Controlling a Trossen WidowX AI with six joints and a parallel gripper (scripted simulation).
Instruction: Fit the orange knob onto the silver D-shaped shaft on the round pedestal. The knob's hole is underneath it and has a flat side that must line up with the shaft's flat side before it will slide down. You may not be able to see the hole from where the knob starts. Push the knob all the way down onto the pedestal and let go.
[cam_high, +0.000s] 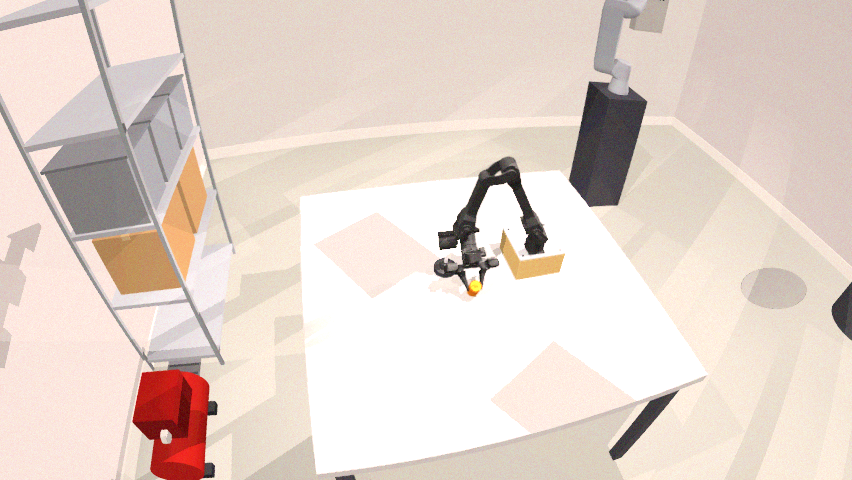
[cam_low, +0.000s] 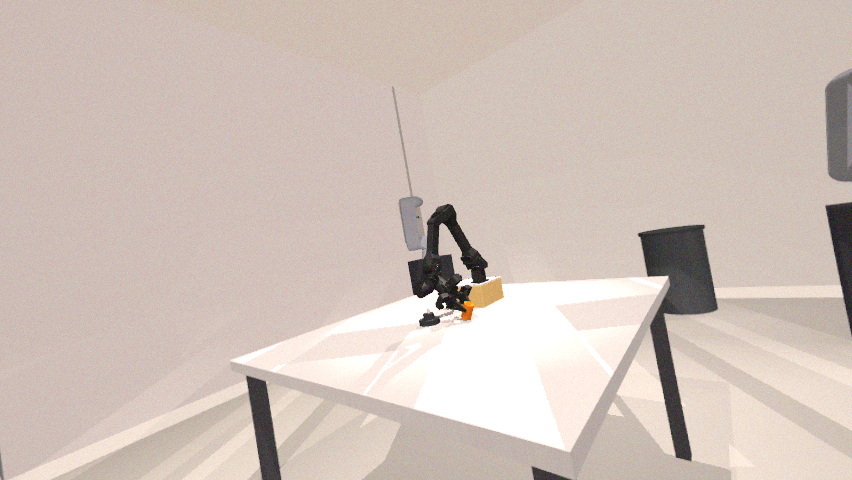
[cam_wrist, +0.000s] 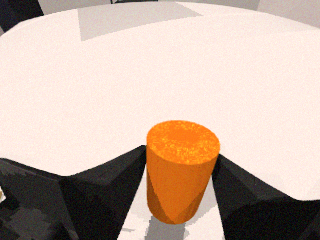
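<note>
My gripper tip is now 10 mm to the left of the orange knob and 10 mm below it. The rest, counted from my gripper tip: dark round pedestal 150 mm to the right, 80 mm ahead, 10 mm below.
</note>
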